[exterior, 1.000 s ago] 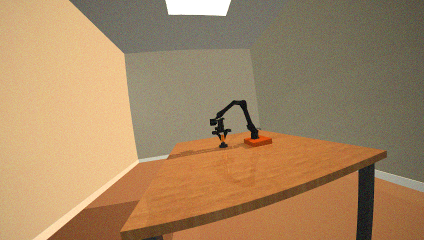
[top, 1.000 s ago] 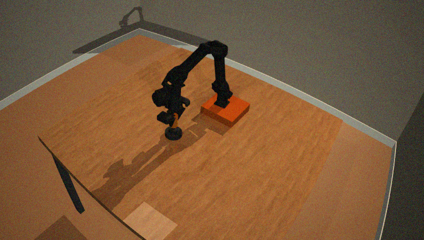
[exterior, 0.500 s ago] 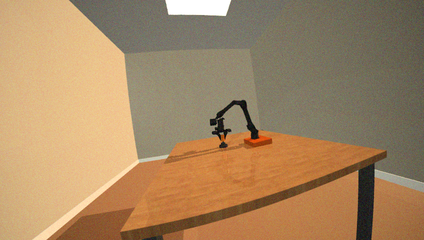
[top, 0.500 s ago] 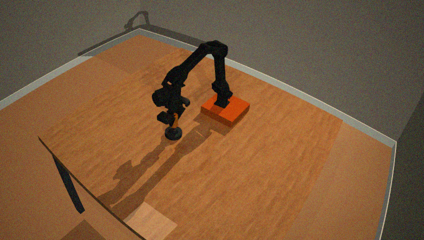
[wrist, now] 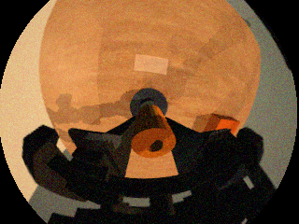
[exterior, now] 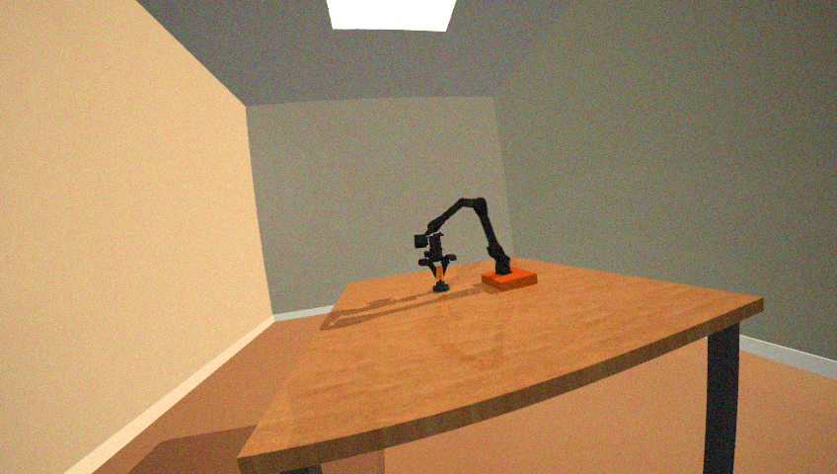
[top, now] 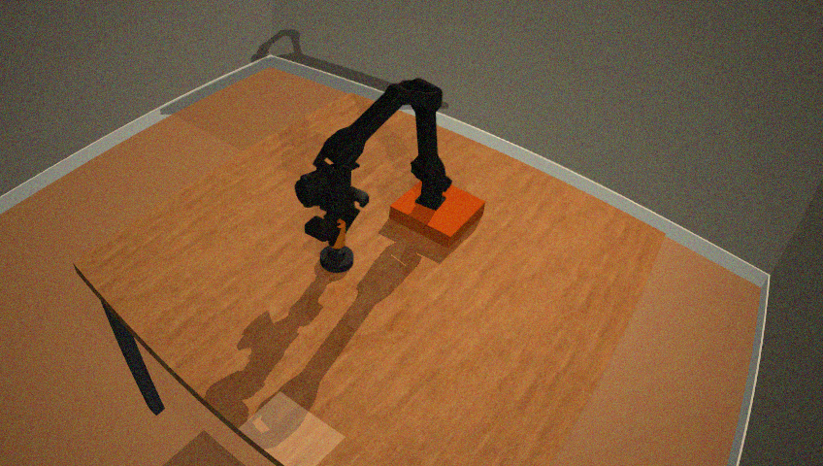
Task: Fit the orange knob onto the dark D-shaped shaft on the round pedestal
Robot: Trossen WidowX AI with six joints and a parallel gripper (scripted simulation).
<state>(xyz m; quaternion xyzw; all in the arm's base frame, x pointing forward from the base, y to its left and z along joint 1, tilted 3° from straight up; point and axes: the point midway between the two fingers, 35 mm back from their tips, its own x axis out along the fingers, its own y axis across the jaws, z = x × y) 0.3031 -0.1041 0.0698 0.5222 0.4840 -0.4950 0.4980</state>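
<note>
My gripper tip is 2 cm below the orange knob. Also, from my gripper tip: round pedestal: 4 cm below.
</note>
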